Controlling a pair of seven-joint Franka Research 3 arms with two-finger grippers.
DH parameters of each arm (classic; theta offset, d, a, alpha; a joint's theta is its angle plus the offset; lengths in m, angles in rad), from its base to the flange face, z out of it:
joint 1: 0 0.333 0 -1.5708
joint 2: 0 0 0 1.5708
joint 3: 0 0.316 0.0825 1.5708
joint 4: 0 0 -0.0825 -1.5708
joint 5: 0 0.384 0 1.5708
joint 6: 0 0 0.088 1.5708
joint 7: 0 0.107 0 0
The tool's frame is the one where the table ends.
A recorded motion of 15 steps. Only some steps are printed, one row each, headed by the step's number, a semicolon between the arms.
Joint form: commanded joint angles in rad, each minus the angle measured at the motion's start. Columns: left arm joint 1, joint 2, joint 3, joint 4, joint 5, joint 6, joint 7; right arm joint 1, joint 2, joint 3, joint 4, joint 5, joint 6, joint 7.
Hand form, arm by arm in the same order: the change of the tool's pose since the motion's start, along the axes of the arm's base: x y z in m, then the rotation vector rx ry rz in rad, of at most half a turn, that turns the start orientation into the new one. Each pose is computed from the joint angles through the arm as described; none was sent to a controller.
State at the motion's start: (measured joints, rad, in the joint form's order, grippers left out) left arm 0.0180 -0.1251 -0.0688 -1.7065 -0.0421 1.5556 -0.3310; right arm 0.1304 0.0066 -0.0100 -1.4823 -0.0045 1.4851 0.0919
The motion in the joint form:
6: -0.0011 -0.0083 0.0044 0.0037 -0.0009 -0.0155 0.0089; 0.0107 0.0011 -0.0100 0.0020 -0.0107 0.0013 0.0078
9: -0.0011 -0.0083 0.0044 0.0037 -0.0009 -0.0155 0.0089; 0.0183 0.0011 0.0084 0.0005 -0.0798 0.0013 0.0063
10: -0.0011 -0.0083 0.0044 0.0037 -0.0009 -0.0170 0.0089; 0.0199 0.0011 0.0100 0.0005 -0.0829 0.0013 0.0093
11: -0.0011 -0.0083 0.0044 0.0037 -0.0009 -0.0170 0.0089; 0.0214 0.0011 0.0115 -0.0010 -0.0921 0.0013 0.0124
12: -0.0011 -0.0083 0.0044 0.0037 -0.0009 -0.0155 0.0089; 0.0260 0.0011 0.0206 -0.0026 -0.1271 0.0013 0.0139
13: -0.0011 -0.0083 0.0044 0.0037 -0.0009 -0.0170 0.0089; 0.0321 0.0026 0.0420 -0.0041 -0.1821 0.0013 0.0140
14: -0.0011 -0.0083 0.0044 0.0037 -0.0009 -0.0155 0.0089; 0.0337 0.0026 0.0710 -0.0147 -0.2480 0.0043 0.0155
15: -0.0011 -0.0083 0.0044 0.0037 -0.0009 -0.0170 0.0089; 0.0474 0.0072 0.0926 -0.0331 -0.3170 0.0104 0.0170
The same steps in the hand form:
6: -0.0039 0.0017 0.0047 -0.0010 0.0032 -0.0062; 0.0006 -0.0007 0.0005 -0.0104 -0.0036 -0.0080
9: -0.0039 0.0017 0.0047 -0.0010 0.0032 -0.0062; -0.0002 0.0056 0.0001 -0.0787 -0.0116 0.0139
10: -0.0041 0.0017 0.0045 -0.0009 0.0047 -0.0062; -0.0003 0.0070 0.0002 -0.0817 -0.0123 0.0139
11: -0.0041 0.0017 0.0045 -0.0009 0.0047 -0.0062; -0.0004 0.0075 -0.0004 -0.0909 -0.0123 0.0131
12: -0.0039 0.0017 0.0047 -0.0010 0.0032 -0.0062; -0.0008 0.0111 -0.0007 -0.1255 -0.0167 0.0226
13: -0.0041 0.0017 0.0045 -0.0009 0.0047 -0.0062; -0.0015 0.0199 -0.0012 -0.1797 -0.0244 0.0458
14: -0.0039 0.0017 0.0047 -0.0010 0.0032 -0.0062; -0.0025 0.0294 -0.0043 -0.2452 -0.0317 0.0712
15: -0.0041 0.0017 0.0045 -0.0009 0.0047 -0.0062; -0.0023 0.0416 -0.0126 -0.3151 -0.0334 0.1041

